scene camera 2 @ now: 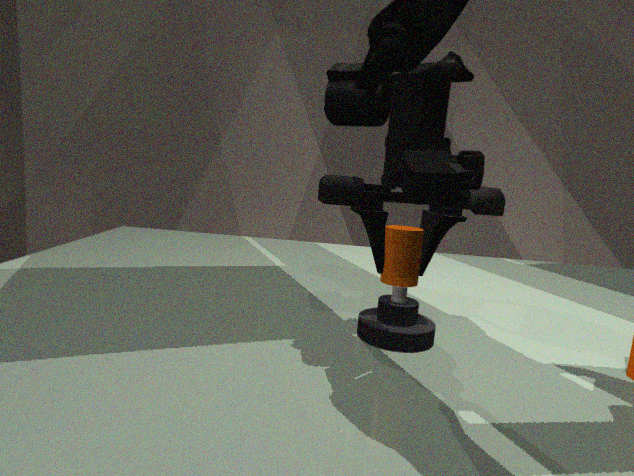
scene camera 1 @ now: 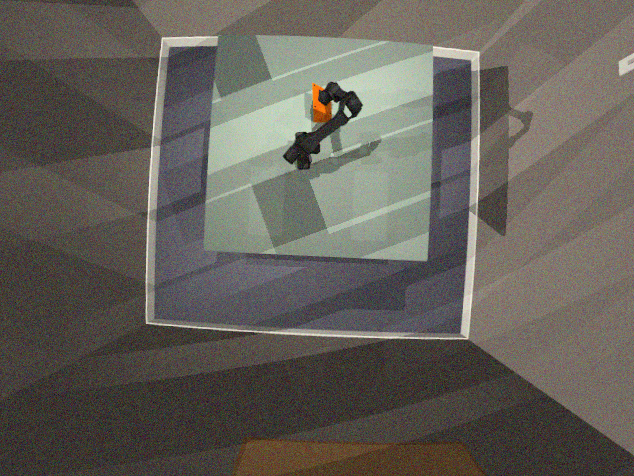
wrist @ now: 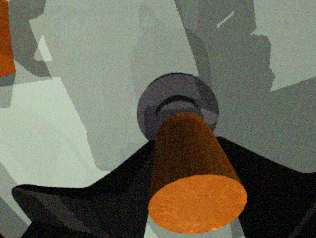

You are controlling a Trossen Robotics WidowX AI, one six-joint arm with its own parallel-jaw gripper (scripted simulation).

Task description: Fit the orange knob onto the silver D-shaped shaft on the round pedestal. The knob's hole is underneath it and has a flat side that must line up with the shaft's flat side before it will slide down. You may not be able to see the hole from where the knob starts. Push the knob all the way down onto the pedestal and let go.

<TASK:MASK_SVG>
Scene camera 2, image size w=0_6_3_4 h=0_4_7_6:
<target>gripper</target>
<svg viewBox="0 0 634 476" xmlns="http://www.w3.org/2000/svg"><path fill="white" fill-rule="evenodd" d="M388 125L384 146L386 151L384 171L381 176L382 185L364 184L363 178L324 175L319 182L318 200L323 204L351 206L350 209L361 216L379 274L383 273L385 225L388 217L388 212L383 210L383 202L429 205L429 210L422 210L420 229L424 231L418 276L422 276L432 255L436 252L448 230L456 223L467 220L467 217L462 216L463 209L471 210L475 215L503 216L505 198L500 188L480 187L484 177L485 155L481 151L461 150L458 155L452 155L450 150L451 141L449 138L444 137L445 129L441 127L409 124Z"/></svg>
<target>orange knob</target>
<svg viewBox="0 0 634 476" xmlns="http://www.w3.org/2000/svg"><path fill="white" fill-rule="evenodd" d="M388 225L385 227L385 261L380 281L392 286L414 287L418 282L424 230L409 226Z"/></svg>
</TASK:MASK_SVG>
